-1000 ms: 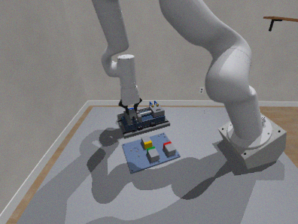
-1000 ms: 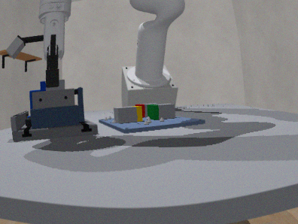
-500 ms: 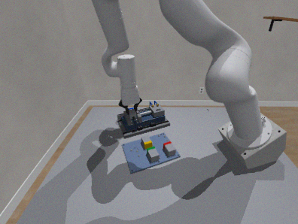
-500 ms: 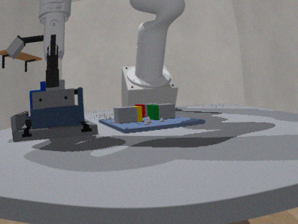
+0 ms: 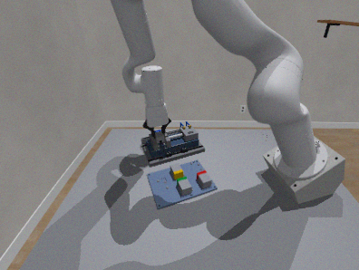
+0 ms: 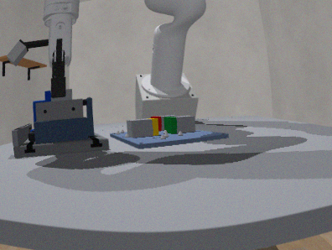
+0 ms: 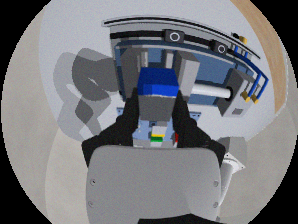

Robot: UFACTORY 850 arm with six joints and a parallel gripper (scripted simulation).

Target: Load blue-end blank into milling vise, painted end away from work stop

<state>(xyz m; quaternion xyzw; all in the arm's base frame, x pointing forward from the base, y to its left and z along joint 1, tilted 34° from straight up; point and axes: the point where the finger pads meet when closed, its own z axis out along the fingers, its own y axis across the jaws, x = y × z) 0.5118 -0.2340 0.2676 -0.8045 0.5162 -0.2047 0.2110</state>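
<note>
Now: hand 8 cm above the milling vise, 6 cm past it and 3 cm to the left of it. Round my hand: green-ended blank (24 cm to the left, 14 cm behind, 10 cm below); then yellow-ended blank (16 cm to the left, 10 cm below, 10 cm behind); then plate (20 cm to the left, 12 cm below, 12 cm behind).
</note>
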